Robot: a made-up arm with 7 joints.
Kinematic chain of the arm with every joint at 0, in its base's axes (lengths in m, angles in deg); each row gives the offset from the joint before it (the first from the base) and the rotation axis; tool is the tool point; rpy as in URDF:
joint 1: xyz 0 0 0 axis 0.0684 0.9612 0.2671
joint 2: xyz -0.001 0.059 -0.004 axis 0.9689 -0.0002 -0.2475
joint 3: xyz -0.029 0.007 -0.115 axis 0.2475 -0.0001 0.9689
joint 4: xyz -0.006 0 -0.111 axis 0.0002 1 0
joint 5: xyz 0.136 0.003 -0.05 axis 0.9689 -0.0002 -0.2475
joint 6: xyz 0.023 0 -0.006 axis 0.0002 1 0
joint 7: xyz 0.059 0 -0.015 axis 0.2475 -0.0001 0.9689
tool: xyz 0 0 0 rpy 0 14.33 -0.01
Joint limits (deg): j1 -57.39..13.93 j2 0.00..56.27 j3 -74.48..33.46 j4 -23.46..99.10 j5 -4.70..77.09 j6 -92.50..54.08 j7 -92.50..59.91
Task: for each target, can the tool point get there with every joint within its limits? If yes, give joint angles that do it. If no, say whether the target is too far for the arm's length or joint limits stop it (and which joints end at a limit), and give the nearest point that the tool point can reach.
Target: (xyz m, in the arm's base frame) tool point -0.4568 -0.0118 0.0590
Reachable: no: joint limits stop it (at a limit: joint 1, joint 3, joint 4, joint 6) | nearest point -0.1142 -0.0032 -0.2030 | short by 0.431 m
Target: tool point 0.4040 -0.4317 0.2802
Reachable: no: too far | nearest point 0.2542 -0.1347 -0.0092 | short by 0.441 m
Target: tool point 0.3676 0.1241 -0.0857
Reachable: yes | joints -46.30 20.40 6.48 2.75 18.75 22.47 2.84
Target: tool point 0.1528 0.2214 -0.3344
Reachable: yes | joints -1.24 24.82 -0.86 19.85 60.36 24.00 -20.50
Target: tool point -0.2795 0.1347 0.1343
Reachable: no: joint limits stop it (at a limit: joint 1, joint 2, joint 3, joint 4, joint 6) | nearest point -0.1076 0.0847 -0.1927 | short by 0.373 m
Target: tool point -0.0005 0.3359 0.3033
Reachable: no: joint limits stop it (at a limit: joint 1, joint 2, joint 3, joint 4, joint 5, joint 6) | nearest point 0.1595 0.2541 0.1512 | short by 0.235 m
